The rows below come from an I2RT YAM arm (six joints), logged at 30 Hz.
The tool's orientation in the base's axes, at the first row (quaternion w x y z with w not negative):
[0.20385 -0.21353 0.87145 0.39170]
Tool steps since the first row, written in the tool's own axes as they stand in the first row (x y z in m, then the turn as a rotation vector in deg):
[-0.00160 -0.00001 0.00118 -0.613 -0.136 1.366]
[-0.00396 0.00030 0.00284 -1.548 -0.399 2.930]
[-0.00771 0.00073 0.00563 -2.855 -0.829 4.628]
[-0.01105 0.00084 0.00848 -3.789 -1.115 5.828]
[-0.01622 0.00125 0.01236 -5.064 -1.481 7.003]
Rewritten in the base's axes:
[0.00155 0.00124 0.00011 0.835 1.100 -0.594]
[0.00364 0.00321 0.00052 2.041 2.344 -1.216]
[0.00704 0.00641 0.00103 3.668 3.670 -1.825]
[0.01027 0.00938 0.00110 4.817 4.620 -2.239]
[0.01505 0.01371 0.00168 6.286 5.575 -2.508]

